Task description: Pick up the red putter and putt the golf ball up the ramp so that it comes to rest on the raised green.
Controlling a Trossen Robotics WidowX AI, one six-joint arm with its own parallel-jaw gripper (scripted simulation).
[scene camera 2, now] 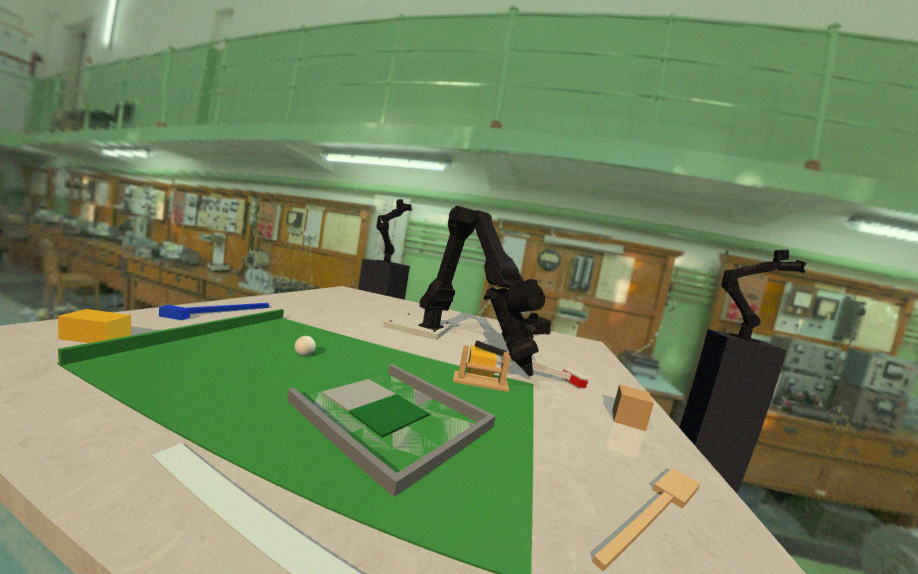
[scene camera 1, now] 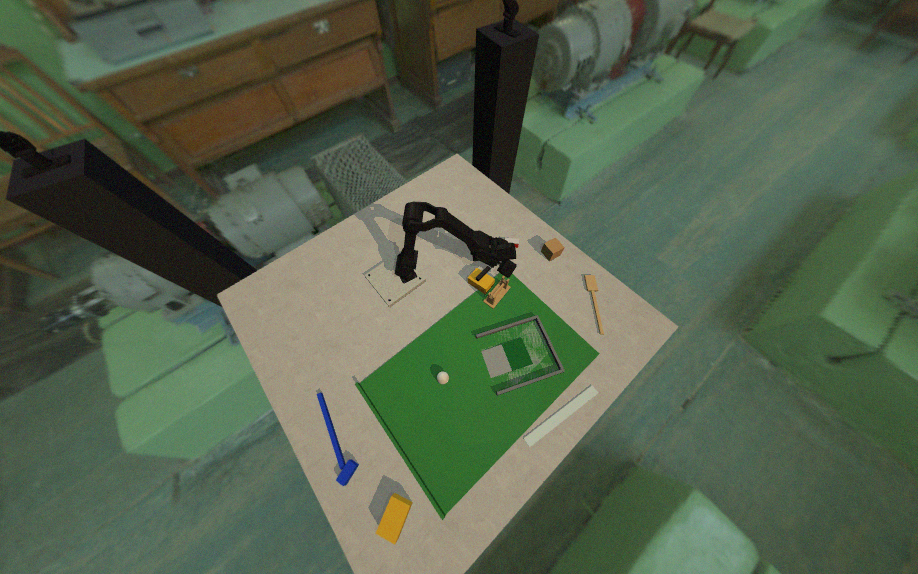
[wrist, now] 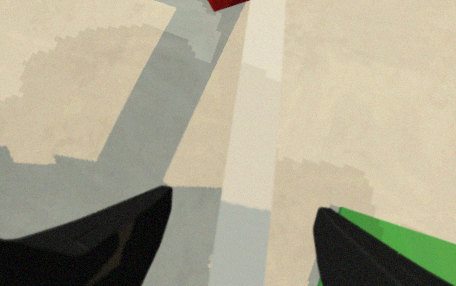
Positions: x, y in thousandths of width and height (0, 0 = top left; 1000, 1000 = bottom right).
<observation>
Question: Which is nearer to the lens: the yellow block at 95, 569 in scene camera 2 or the wooden cube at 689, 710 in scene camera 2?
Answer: The wooden cube.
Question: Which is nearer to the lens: the blue putter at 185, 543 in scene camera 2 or the wooden cube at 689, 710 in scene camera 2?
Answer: The wooden cube.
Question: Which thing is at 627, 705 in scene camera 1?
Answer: A white strip.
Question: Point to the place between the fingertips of my gripper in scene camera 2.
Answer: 576, 647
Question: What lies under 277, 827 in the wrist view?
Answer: My gripper.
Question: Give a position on a wooden stand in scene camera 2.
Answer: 502, 656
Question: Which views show the blue putter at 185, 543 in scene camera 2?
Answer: Scene camera 2 and scene camera 1 only.
</observation>
